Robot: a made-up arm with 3 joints. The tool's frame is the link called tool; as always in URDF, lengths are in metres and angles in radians. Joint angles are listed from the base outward. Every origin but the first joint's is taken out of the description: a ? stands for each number. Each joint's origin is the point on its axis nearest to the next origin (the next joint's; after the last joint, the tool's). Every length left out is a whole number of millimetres.
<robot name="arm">
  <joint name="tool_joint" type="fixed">
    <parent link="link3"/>
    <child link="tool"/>
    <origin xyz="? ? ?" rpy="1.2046 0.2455 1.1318"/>
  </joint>
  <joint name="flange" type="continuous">
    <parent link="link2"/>
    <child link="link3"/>
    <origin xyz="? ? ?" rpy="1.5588 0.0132 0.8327"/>
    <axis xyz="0 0 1"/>
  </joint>
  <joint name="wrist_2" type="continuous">
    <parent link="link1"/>
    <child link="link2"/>
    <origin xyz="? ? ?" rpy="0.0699 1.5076 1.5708"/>
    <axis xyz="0 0 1"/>
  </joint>
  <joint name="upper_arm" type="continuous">
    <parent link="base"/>
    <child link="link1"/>
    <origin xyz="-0.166 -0.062 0.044" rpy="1.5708 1.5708 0"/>
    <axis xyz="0 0 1"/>
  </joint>
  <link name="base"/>
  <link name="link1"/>
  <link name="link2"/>
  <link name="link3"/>
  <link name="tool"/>
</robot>
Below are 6 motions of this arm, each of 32 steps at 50 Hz.
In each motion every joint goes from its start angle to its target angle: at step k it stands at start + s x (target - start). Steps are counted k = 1, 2, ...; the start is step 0. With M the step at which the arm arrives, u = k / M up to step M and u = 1 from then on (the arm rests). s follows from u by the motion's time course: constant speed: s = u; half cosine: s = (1 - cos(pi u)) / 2; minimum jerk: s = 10 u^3 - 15 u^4 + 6 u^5.
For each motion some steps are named. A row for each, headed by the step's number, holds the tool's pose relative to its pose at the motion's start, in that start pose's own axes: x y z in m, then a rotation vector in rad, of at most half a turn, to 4 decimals.
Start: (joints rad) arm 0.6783 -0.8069 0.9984
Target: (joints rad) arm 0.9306 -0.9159 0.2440
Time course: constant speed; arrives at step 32
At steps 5, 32:
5: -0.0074 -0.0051 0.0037 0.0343 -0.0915 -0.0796
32: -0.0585 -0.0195 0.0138 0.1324 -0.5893 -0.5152

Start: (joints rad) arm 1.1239 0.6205 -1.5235
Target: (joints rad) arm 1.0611 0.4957 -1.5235
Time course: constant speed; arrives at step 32
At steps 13, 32:
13: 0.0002 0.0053 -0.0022 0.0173 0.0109 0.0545
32: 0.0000 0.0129 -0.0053 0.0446 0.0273 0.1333

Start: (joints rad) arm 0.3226 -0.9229 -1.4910
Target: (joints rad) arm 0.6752 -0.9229 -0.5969
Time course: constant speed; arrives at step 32
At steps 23, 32:
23: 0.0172 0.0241 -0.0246 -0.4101 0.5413 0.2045
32: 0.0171 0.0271 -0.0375 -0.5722 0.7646 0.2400

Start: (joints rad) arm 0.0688 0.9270 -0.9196
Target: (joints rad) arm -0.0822 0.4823 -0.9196
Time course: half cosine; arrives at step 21
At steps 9, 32:
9: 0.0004 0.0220 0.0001 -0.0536 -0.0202 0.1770
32: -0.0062 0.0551 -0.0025 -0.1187 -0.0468 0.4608

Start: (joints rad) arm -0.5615 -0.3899 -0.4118
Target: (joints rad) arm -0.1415 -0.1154 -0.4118
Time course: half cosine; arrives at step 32
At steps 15, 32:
15: -0.0154 -0.0209 0.0068 -0.0139 -0.0149 -0.2317
32: -0.0423 -0.0413 0.0161 -0.0145 -0.0603 -0.5112

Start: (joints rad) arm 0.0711 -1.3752 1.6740
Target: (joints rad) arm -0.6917 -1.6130 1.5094
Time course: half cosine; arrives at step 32
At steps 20, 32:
20: -0.0279 0.0138 0.0388 -0.3546 -0.4856 -0.1919
32: -0.0449 0.0252 0.0482 -0.4942 -0.7234 -0.2679

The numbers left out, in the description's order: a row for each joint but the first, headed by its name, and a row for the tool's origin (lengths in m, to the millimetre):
tool: 0.065 0.033 0
flange: 0.014 0.044 0
wrist_2: -0.045 -0.006 0

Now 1 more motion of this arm.
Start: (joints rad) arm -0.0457 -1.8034 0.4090
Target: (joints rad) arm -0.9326 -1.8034 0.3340
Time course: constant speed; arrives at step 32
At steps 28, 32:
28: -0.0334 -0.0012 0.0277 0.1632 -0.7967 0.1698
32: -0.0394 -0.0023 0.0291 0.1887 -0.9098 0.1950

